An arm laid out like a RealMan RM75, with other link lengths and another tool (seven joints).
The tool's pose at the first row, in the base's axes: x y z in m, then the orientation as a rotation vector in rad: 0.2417, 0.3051, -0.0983, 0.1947, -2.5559, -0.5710
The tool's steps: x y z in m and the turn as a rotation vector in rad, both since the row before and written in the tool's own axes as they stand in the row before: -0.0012, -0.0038, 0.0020, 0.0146, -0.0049, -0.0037; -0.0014, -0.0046, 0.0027, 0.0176, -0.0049, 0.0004; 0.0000, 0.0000, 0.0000, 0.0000, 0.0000, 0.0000; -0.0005, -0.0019, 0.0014, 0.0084, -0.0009, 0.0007; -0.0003, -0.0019, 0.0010, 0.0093, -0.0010, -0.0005; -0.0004, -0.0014, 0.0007, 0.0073, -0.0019, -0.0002; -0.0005, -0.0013, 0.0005, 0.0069, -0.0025, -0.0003; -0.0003, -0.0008, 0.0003, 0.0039, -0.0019, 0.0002; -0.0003, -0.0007, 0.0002, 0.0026, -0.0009, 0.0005; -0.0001, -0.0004, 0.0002, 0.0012, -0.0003, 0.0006
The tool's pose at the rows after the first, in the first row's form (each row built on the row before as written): 0.2418, 0.3027, -0.1020, 0.2034, -2.5656, -0.5550; 0.2418, 0.2998, -0.1067, 0.2079, -2.5760, -0.5336; 0.2418, 0.2998, -0.1067, 0.2079, -2.5760, -0.5336; 0.2416, 0.2987, -0.1088, 0.2097, -2.5795, -0.5228; 0.2415, 0.2974, -0.1105, 0.2133, -2.5834, -0.5113; 0.2416, 0.2964, -0.1118, 0.2157, -2.5875, -0.5025; 0.2419, 0.2955, -0.1129, 0.2179, -2.5920, -0.4943; 0.2421, 0.2949, -0.1136, 0.2186, -2.5950, -0.4896; 0.2423, 0.2944, -0.1142, 0.2187, -2.5966, -0.4863; 0.2423, 0.2941, -0.1146, 0.2183, -2.5972, -0.4846
